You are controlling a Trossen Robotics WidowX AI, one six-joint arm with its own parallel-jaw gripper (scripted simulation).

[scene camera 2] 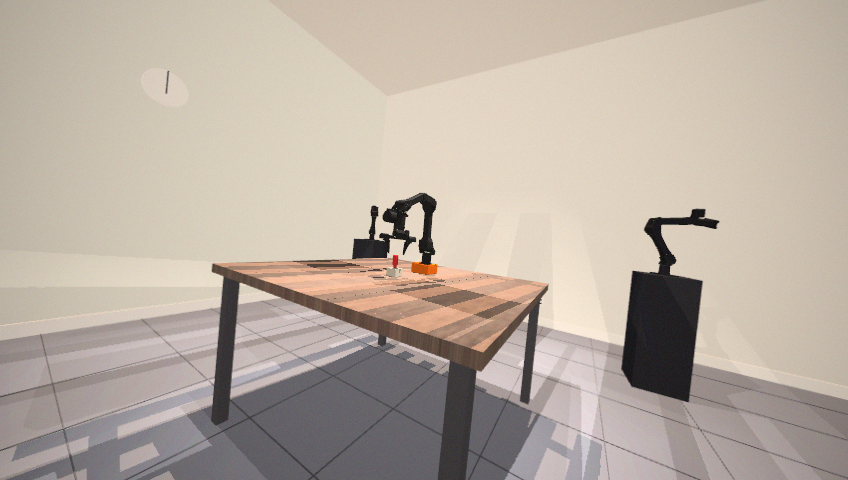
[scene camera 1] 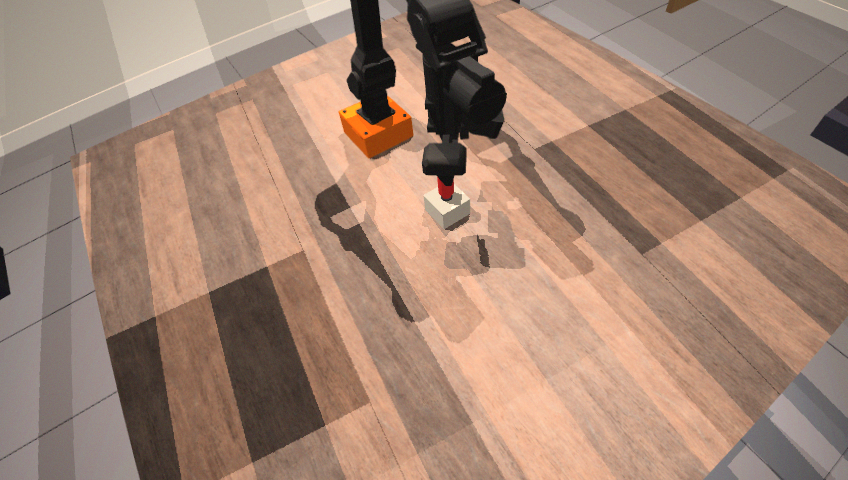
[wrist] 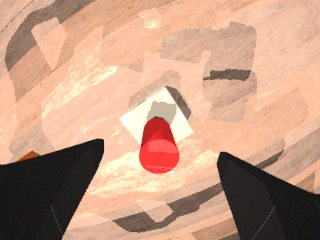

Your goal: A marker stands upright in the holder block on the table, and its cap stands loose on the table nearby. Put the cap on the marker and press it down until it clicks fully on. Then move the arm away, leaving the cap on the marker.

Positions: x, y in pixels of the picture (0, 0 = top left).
Scene:
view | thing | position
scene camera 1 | my gripper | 449, 168
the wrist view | my gripper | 162, 152
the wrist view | red cap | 158, 153

